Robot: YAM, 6 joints.
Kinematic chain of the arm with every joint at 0, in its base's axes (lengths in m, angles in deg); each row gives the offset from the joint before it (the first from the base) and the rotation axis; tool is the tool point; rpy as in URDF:
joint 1: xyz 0 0 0.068 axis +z
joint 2: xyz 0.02 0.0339 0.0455 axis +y
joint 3: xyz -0.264 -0.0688 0 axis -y
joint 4: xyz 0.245 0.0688 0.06 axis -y
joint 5: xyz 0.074 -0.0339 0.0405 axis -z
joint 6: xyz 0.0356 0 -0.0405 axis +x
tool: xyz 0 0 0 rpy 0 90 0
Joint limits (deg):
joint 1: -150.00..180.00
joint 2: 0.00..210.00
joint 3: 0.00..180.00
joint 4: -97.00..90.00
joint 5: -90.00..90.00
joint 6: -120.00..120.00
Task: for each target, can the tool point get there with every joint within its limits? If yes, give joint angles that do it. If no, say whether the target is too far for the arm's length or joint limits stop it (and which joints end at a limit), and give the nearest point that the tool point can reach.
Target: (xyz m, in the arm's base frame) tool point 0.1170 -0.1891 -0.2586
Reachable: yes | joints -57.91 188.00 86.98 -29.45 2.15 8.20
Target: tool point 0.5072 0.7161 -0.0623
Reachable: no: too far | nearest point 0.3659 0.5166 -0.0122 | short by 0.250 m
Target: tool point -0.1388 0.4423 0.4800
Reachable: yes | joints -76.14 33.16 153.82 33.13 54.10 -64.14
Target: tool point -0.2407 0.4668 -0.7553
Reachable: no: too far | nearest point -0.1722 0.3340 -0.3573 | short by 0.425 m
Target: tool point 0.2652 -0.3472 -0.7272
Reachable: no: too far | nearest point 0.2073 -0.2714 -0.3682 | short by 0.371 m
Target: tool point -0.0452 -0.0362 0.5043
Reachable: yes | joints -119.18 39.94 84.03 -39.73 37.75 -0.79
